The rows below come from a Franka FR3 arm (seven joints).
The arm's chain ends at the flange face. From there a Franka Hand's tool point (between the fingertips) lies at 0.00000 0.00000 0.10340 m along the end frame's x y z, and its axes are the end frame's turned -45 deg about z.
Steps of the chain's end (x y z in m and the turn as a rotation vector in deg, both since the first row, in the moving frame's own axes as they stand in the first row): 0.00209 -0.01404 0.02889 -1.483 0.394 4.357; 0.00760 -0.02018 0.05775 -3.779 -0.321 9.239; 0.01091 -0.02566 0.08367 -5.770 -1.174 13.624; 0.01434 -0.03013 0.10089 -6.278 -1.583 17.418; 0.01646 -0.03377 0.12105 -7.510 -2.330 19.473; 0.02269 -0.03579 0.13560 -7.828 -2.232 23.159; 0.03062 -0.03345 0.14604 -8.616 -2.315 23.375
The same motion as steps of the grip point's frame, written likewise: 0.00993 -0.00611 0.02885 -1.327 -0.770 4.357; 0.01408 -0.00493 0.05752 -2.445 -2.899 9.239; 0.01640 -0.00568 0.08313 -3.250 -4.910 13.624; 0.02069 -0.00679 0.10024 -3.320 -5.559 17.418; 0.02213 -0.00789 0.12009 -3.663 -6.958 19.473; 0.02748 -0.00489 0.13457 -3.957 -7.113 23.159; 0.03018 0.00299 0.14481 -4.455 -7.729 23.375
